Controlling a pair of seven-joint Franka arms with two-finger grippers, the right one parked.
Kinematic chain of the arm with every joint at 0, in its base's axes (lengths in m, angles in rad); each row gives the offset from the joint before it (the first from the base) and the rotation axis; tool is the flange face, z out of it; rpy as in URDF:
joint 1: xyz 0 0 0.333 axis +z
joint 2: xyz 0 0 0 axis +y
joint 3: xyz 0 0 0.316 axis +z
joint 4: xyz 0.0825 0 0 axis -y
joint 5: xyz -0.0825 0 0.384 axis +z
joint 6: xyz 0 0 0 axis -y
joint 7: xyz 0.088 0 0 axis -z
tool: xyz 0 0 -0.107 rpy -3.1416 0 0
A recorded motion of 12 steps. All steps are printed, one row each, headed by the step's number.
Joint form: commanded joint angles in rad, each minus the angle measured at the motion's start. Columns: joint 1, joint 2, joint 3, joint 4, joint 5, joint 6, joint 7.
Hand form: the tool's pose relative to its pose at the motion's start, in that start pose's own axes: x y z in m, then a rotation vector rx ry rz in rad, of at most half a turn. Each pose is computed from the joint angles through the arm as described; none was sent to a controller.
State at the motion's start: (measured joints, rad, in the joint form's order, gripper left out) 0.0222 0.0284 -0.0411 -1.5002 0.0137 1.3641 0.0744
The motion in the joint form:
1: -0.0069 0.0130 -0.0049 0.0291 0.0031 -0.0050 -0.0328
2: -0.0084 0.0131 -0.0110 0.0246 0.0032 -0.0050 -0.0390
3: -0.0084 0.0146 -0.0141 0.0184 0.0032 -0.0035 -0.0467
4: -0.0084 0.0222 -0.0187 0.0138 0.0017 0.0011 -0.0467
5: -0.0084 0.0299 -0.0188 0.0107 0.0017 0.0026 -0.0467
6: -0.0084 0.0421 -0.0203 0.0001 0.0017 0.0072 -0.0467
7: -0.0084 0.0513 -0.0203 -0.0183 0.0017 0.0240 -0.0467
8: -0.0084 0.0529 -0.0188 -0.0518 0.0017 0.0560 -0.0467
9: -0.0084 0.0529 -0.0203 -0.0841 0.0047 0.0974 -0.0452
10: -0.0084 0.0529 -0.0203 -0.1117 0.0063 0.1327 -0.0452
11: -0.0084 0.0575 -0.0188 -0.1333 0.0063 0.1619 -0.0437
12: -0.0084 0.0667 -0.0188 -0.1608 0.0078 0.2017 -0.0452
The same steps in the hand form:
1: 0.0032 0.0055 -0.0063 0.0048 0.0110 -0.0219
2: 0.0037 0.0096 -0.0043 0.0056 0.0065 -0.0206
3: 0.0049 0.0112 -0.0009 0.0056 0.0004 -0.0251
4: 0.0086 0.0136 0.0044 0.0040 -0.0071 -0.0200
5: 0.0117 0.0134 0.0095 0.0033 -0.0164 -0.0197
6: 0.0171 0.0138 0.0199 0.0021 -0.0345 -0.0178
7: 0.0227 0.0136 0.0314 0.0012 -0.0453 -0.0173
8: 0.0273 0.0128 0.0448 0.0009 -0.0484 -0.0183
9: 0.0321 0.0132 0.0562 0.0044 -0.0394 -0.0150
10: 0.0358 0.0130 0.0660 0.0063 -0.0317 -0.0146
11: 0.0400 0.0121 0.0760 0.0060 -0.0287 -0.0140
12: 0.0463 0.0118 0.0904 0.0071 -0.0256 -0.0147

